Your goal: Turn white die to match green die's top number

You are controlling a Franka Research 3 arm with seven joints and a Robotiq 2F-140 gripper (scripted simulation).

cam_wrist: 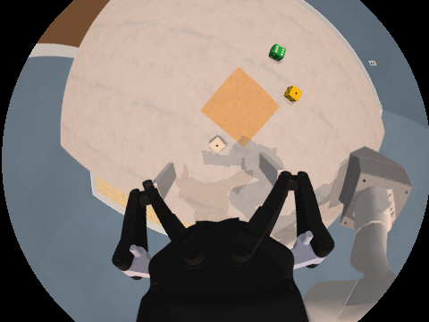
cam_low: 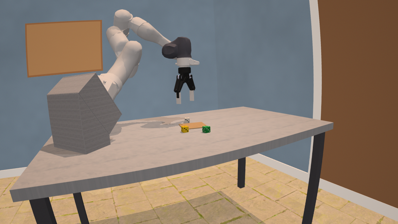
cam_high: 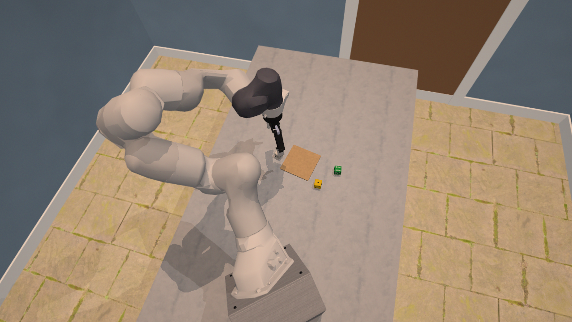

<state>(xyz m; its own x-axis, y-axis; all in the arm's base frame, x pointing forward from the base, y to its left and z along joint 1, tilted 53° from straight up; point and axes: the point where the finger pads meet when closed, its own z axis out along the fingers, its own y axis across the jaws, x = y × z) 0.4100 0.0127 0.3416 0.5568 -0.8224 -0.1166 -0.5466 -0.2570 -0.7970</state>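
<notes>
Now: hand 120 mm above the white die and 10 mm to the left of it. The rest, counted from my hand: mat 130 mm below, 110 mm to the right, 10 mm ahead; then yellow die 230 mm to the right, 120 mm below, 60 mm behind; then green die 280 mm to the right, 120 mm below, 40 mm ahead.
</notes>
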